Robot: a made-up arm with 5 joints. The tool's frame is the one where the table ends. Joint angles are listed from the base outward.
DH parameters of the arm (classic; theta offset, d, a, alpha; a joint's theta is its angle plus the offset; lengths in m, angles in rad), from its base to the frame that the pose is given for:
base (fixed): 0 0 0.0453 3.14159
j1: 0 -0.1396 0.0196 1.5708
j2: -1.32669 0 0.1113 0
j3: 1.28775 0 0.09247 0
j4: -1.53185 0.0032 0 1.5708
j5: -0.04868 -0.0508 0 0
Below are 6 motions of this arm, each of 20 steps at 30 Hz.
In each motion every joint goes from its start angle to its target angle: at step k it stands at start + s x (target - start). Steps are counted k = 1, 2, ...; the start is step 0. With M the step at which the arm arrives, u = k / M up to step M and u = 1 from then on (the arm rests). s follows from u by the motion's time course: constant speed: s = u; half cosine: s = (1 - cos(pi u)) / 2; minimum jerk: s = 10 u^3 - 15 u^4 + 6 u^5.
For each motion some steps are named. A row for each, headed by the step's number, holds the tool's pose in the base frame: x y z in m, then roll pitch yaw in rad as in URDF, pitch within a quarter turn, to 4 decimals.
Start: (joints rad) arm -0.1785 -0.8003 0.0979 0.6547 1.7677
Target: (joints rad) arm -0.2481 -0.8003 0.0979 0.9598 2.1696
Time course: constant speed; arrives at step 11
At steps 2, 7, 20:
2: 0.1231 0.0183 0.2962 -1.5628 0.2213 1.7637
7: 0.1219 0.0206 0.2892 -1.4117 0.3994 1.8559
20: 0.1203 0.0223 0.2836 -1.2713 0.5300 1.9738

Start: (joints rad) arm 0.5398 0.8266 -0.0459 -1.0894 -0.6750
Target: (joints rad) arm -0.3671 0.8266 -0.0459 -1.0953 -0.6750
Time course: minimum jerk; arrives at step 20
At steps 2, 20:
2: 0.2484 -0.1159 0.1459 2.0197 -0.7951 -2.4341
20: 0.2623 0.0869 0.1462 2.0276 -0.7932 -1.5405

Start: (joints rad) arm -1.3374 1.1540 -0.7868 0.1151 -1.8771
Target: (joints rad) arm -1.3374 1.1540 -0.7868 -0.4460 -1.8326
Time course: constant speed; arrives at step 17
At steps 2, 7, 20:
2: 0.1031 0.2568 0.1084 1.1309 0.3188 -0.3798
7: 0.1037 0.2595 0.1163 1.3053 0.3257 -0.3202
20: 0.1040 0.2609 0.1329 1.6535 0.3095 -0.2081

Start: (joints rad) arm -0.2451 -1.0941 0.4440 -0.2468 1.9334
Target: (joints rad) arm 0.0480 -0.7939 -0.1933 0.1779 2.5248
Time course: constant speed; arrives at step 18
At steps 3, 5, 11, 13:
3: 0.0839 0.0109 0.3191 -2.4957 0.2576 1.4412
5: 0.0848 0.0098 0.3239 -2.5012 0.3003 1.3565
11: 0.0874 0.0060 0.3372 -2.5343 0.4287 1.0977
13: 0.0882 0.0046 0.3412 -2.5514 0.4710 1.0088

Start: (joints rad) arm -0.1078 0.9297 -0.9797 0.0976 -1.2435
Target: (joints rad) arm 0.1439 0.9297 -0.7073 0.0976 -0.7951
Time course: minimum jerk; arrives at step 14
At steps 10, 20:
10: 0.3067 -0.0250 0.1553 1.2205 -0.6320 -1.4657
20: 0.3044 -0.0343 0.1498 1.1533 -0.6827 -1.4418

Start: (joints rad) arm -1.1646 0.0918 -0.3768 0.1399 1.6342
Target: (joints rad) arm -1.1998 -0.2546 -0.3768 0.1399 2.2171
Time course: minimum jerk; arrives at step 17
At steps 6, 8, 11, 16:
6: 0.1128 0.1689 0.2955 -1.8016 0.1504 2.7086
8: 0.1072 0.1588 0.3066 -1.8809 0.2616 2.6684
11: 0.0984 0.1417 0.3220 -2.0203 0.4177 2.5689
16: 0.0916 0.1277 0.3322 -2.1444 0.5184 2.4607

